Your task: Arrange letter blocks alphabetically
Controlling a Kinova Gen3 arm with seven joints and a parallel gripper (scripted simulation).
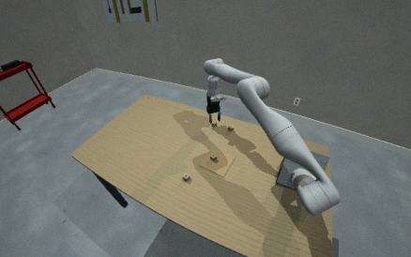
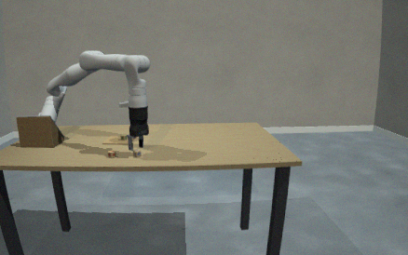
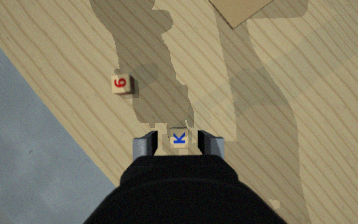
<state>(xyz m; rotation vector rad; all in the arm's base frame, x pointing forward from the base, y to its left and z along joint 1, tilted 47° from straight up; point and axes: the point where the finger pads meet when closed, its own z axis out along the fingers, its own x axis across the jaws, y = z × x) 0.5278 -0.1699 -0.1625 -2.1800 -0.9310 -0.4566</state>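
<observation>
Now: hand 4 cm above the blue K block. The rest, counted from my hand: reddish block (11 cm behind, 1 cm to the right, 4 cm below); then tan mat (12 cm behind, 25 cm to the left, 5 cm below); then green P block (10 cm behind, 25 cm to the left, 3 cm below).
</observation>
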